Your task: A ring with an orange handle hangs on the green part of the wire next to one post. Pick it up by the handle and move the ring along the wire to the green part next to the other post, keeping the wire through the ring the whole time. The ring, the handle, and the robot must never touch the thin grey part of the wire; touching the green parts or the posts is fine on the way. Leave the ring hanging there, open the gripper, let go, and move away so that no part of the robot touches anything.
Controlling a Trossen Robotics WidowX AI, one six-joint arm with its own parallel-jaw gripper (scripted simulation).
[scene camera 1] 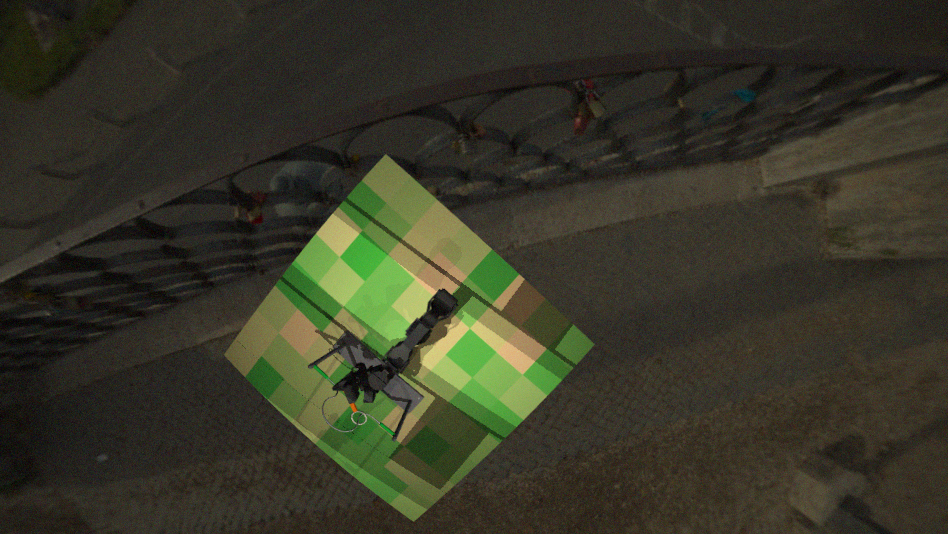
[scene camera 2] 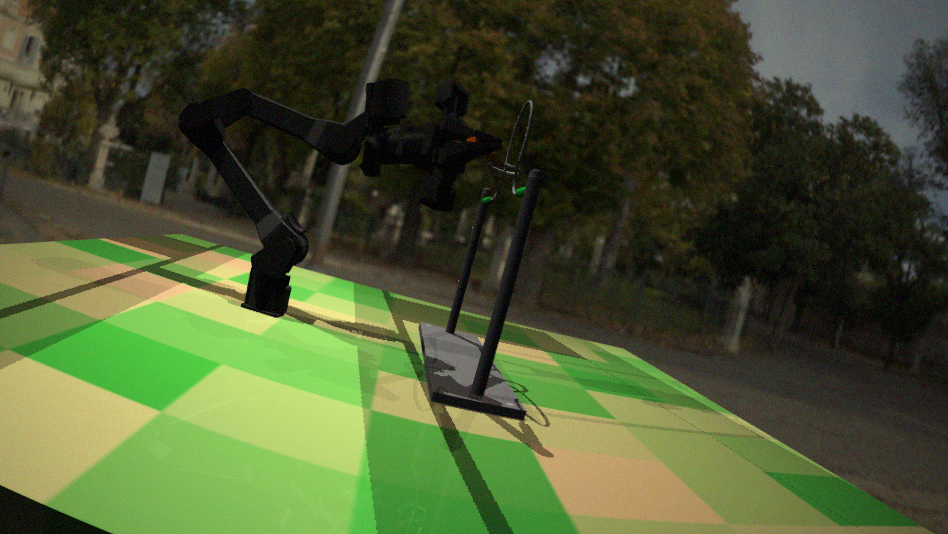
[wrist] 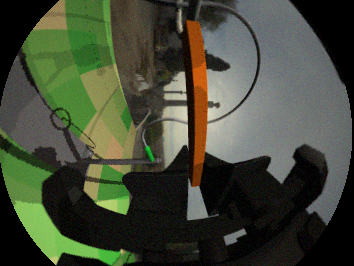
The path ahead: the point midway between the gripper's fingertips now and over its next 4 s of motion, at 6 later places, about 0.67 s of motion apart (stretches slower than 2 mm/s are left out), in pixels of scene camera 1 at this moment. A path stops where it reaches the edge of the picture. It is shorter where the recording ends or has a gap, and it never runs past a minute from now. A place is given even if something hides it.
My gripper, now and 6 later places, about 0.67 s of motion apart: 332,388; 344,380; 358,380; 374,386; 386,393; 391,397; 395,401
